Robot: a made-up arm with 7 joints. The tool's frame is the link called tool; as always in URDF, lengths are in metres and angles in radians.
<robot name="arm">
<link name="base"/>
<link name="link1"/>
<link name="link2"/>
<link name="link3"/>
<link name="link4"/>
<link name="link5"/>
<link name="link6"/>
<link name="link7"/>
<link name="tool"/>
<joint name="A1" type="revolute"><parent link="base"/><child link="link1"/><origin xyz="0 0 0.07" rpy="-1.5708 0 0"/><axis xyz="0 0 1"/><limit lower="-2.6" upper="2.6" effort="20" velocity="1"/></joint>
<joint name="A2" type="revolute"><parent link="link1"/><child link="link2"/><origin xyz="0.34 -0.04 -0.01" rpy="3.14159 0 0"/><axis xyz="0 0 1"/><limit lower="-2.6" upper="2.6" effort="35" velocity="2.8"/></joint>
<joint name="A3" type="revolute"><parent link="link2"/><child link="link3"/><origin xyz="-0.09 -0.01 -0.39" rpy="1.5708 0 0"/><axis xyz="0 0 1"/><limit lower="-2.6" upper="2.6" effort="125" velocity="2.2"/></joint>
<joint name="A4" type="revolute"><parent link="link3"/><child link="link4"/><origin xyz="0.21 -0.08 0.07" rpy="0 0 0"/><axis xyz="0 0 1"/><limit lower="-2.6" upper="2.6" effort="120" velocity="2.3"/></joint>
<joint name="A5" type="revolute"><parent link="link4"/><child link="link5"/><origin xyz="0.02 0.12 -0.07" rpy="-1.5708 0 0"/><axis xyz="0 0 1"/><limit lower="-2.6" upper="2.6" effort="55" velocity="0.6"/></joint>
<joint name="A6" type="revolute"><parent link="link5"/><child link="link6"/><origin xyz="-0.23 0.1 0.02" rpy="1.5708 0 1.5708"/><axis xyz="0 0 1"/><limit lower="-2.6" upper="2.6" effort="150" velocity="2.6"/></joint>
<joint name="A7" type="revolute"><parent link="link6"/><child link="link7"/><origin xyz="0.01 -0.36 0.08" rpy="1.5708 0 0"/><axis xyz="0 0 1"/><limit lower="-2.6" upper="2.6" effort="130" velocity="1.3"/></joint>
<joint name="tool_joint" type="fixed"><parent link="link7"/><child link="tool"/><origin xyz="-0.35 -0.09 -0.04" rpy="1.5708 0 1.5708"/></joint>
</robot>
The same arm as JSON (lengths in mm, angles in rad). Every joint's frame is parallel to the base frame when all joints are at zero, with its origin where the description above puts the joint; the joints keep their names.
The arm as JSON. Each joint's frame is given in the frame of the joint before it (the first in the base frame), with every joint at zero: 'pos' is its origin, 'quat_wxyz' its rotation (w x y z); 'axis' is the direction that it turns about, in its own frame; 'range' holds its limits. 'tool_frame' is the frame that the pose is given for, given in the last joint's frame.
{
  "length_unit": "mm",
  "angle_unit": "rad",
  "joints": [
    {
      "joint": "A1",
      "pos": [
        0.0,
        0.0,
        70.0
      ],
      "quat_wxyz": [
        1.0,
        0.0,
        0.0,
        0.0
      ],
      "axis": [
        0.0,
        1.0,
        0.0
      ],
      "range": [
        -2.6,
        2.6
      ]
    },
    {
      "joint": "A2",
      "pos": [
        340.0,
        -10.0,
        40.0
      ],
      "quat_wxyz": [
        1.0,
        0.0,
        0.0,
        0.0
      ],
      "axis": [
        0.0,
        -1.0,
        0.0
      ],
      "range": [
        -2.6,
        2.6
      ]
    },
    {
      "joint": "A3",
      "pos": [
        -90.0,
        390.0,
        -10.0
      ],
      "quat_wxyz": [
        1.0,
        0.0,
        0.0,
        0.0
      ],
      "axis": [
        0.0,
        0.0,
        -1.0
      ],
      "range": [
        -2.6,
        2.6
      ]
    },
    {
      "joint": "A4",
      "pos": [
        210.0,
        80.0,
        -70.0
      ],
      "quat_wxyz": [
        1.0,
        0.0,
        0.0,
        0.0
      ],
      "axis": [
        0.0,
        0.0,
        -1.0
      ],
      "range": [
        -2.6,
        2.6
      ]
    },
    {
      "joint": "A5",
      "pos": [
        20.0,
        -120.0,
        70.0
      ],
      "quat_wxyz": [
        1.0,
        0.0,
        0.0,
        0.0
      ],
      "axis": [
        0.0,
        -1.0,
        0.0
      ],
      "range": [
        -2.6,
        2.6
      ]
    },
    {
      "joint": "A6",
      "pos": [
        -230.0,
        -20.0,
        100.0
      ],
      "quat_wxyz": [
        1.0,
        0.0,
        0.0,
        0.0
      ],
      "axis": [
        1.0,
        0.0,
        0.0
      ],
      "range": [
        -2.6,
        2.6
      ]
    },
    {
      "joint": "A7",
      "pos": [
        80.0,
        360.0,
        10.0
      ],
      "quat_wxyz": [
        1.0,
        0.0,
        0.0,
        0.0
      ],
      "axis": [
        0.0,
        1.0,
        0.0
      ],
      "range": [
        -2.6,
        2.6
      ]
    }
  ],
  "tool_frame": {
    "pos": [
      -90.0,
      -40.0,
      -350.0
    ],
    "quat_wxyz": [
      1.0,
      -0.000001,
      0.0,
      0.000004
    ]
  }
}

